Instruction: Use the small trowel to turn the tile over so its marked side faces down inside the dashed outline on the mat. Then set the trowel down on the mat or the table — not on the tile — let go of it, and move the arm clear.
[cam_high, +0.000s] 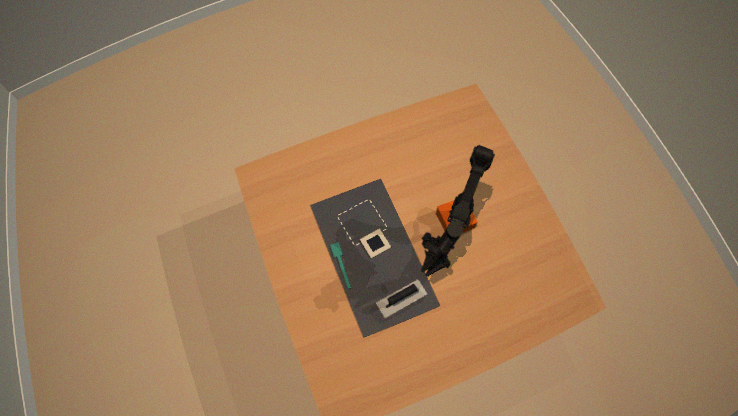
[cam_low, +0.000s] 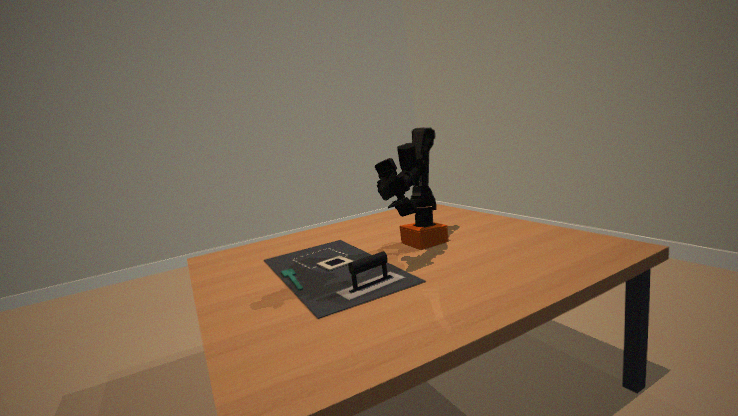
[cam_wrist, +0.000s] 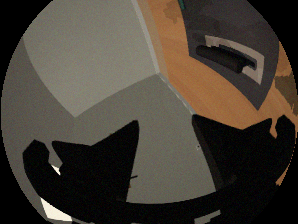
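Now: gripper tip 100 mm short of the grey trowel, 10 mm to the left of it and 210 mm above it. Also, from my gripper tip: tile: 50 mm ahead, 280 mm to the right, 240 mm below; dark mat: 80 mm ahead, 240 mm to the right, 270 mm below.
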